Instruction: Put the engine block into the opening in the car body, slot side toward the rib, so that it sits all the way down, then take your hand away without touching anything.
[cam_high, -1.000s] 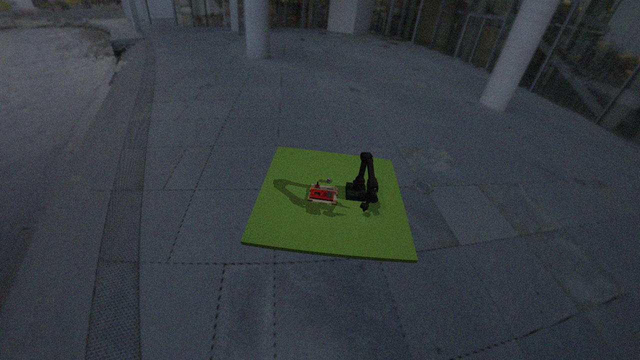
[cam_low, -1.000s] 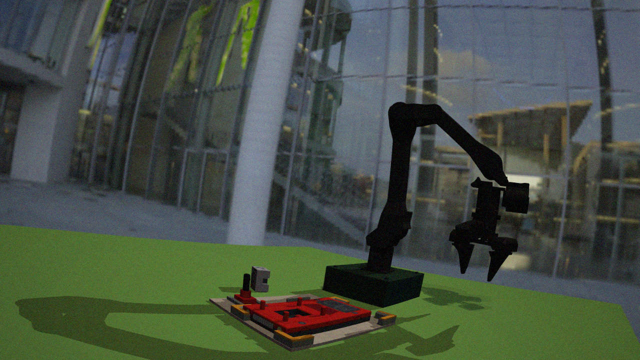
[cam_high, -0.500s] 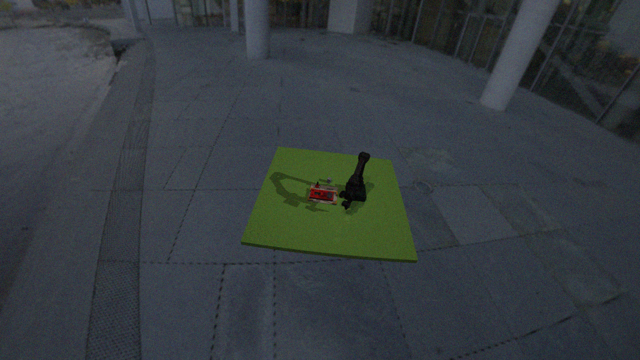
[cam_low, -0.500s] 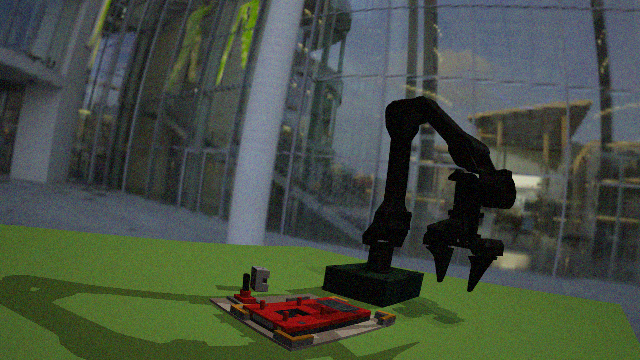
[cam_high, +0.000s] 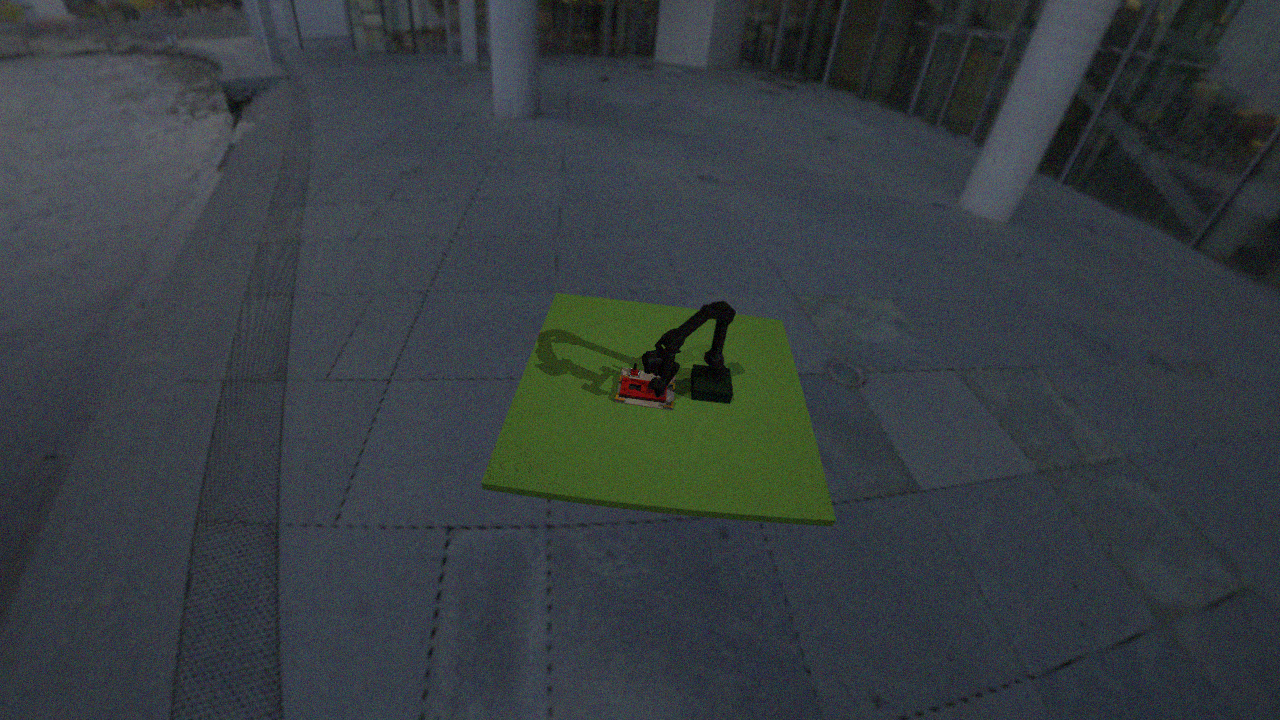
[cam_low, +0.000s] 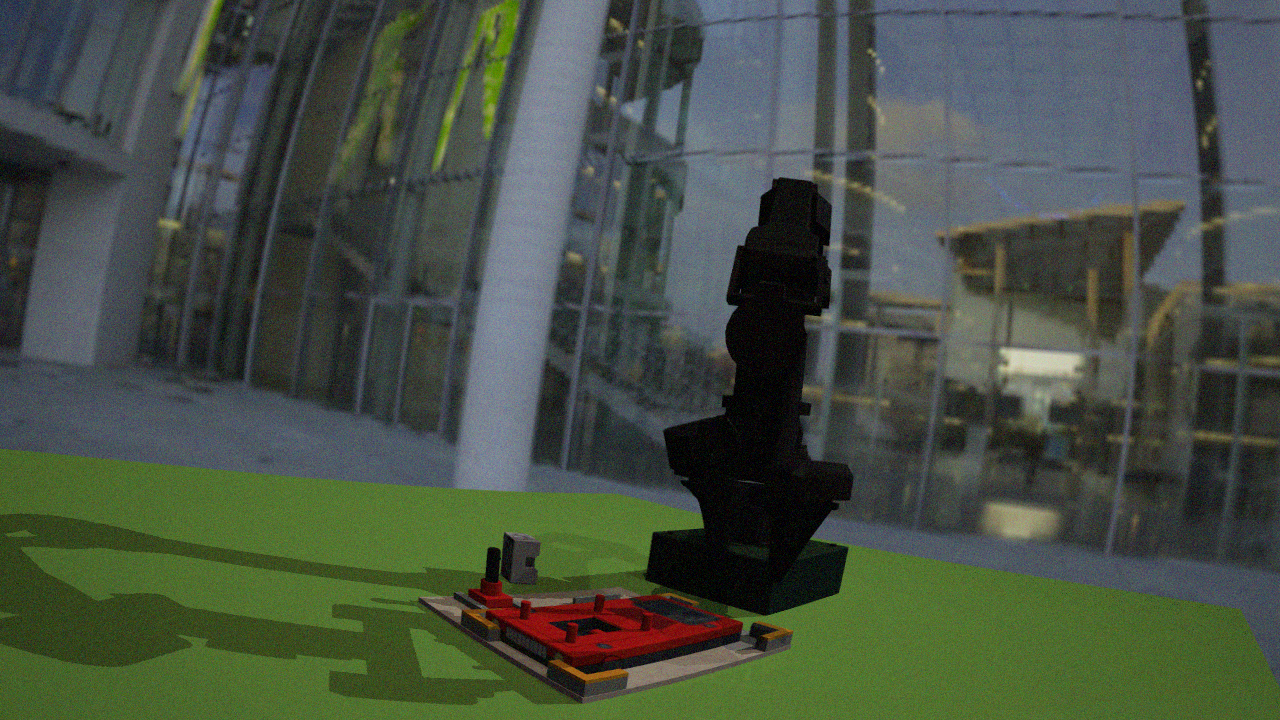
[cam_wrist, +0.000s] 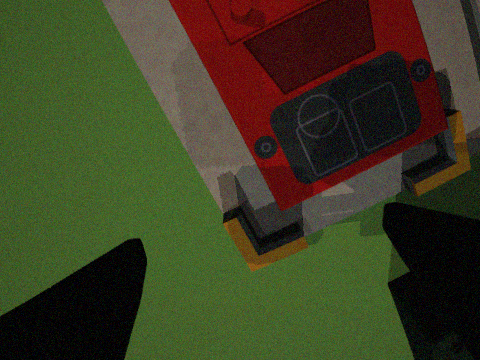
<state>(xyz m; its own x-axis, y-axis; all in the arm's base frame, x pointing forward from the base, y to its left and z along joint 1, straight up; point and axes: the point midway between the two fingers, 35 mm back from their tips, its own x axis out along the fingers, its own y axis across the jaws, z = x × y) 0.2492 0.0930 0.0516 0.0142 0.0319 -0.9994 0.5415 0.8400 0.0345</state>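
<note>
My gripper tip is now 30 mm past the engine block, 260 mm to the left of it and 50 mm above it. The rest, counted from my gripper tip: grey baseplate: 60 mm ahead, 90 mm to the right, 70 mm below.
</note>
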